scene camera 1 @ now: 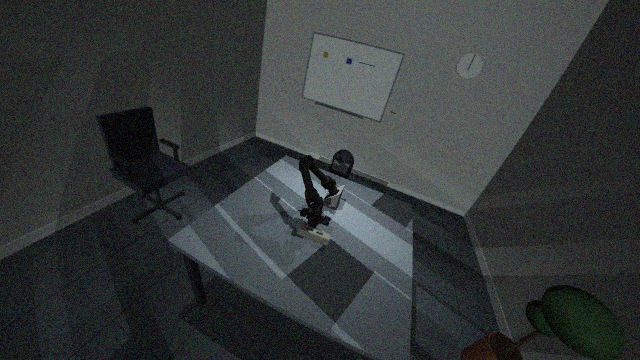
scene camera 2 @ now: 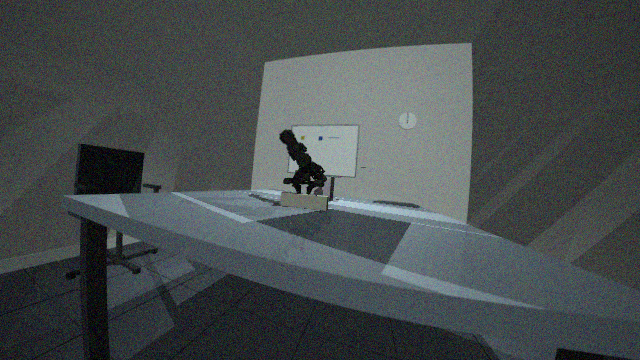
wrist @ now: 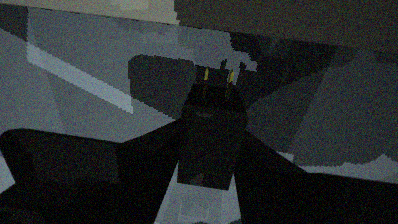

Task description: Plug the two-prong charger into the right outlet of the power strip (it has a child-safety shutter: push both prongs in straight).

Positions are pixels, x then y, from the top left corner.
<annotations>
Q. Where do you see a black two-prong charger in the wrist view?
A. At 213,120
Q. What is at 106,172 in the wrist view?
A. My gripper.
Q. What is my gripper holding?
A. A black two-prong charger.
</annotations>
